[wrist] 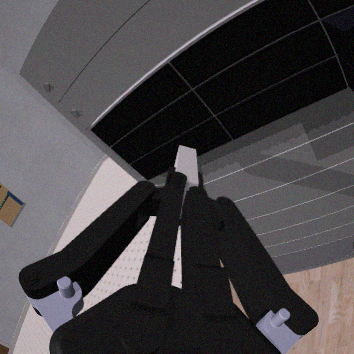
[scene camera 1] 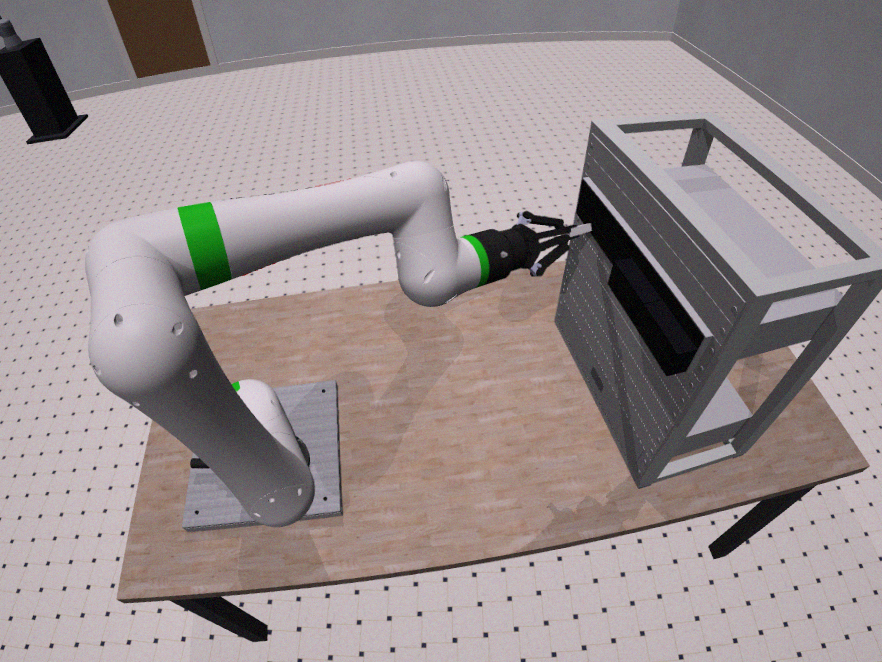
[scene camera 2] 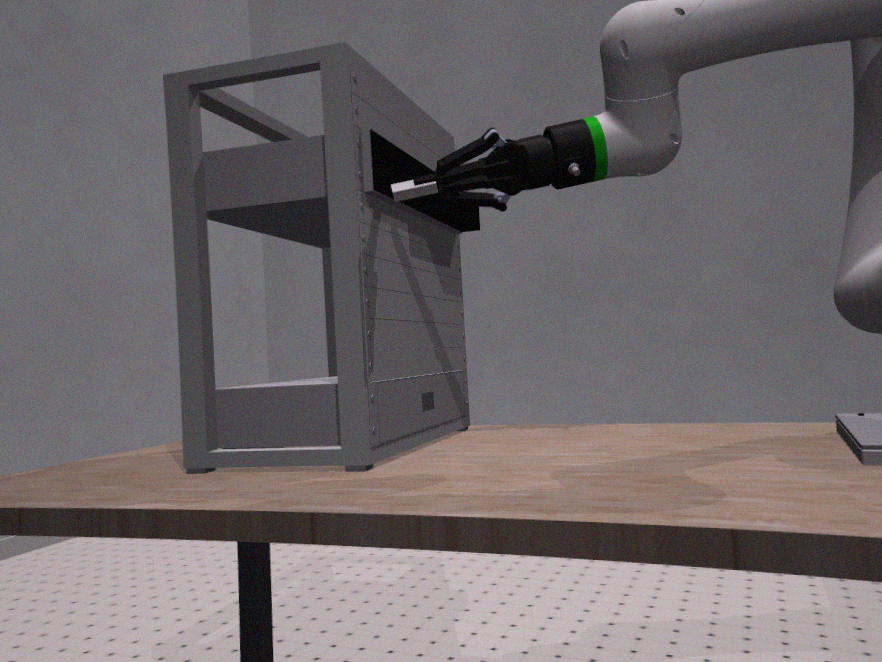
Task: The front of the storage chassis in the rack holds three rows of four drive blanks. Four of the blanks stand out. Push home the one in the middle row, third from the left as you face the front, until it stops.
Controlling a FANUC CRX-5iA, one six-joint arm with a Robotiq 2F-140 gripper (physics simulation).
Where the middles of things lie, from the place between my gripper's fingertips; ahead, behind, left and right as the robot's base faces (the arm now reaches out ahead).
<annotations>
Now: hand 18 cm short of the grey rack (scene camera 2: 392, 274), 13 cm to the left of it and 10 cm above it.
</annotations>
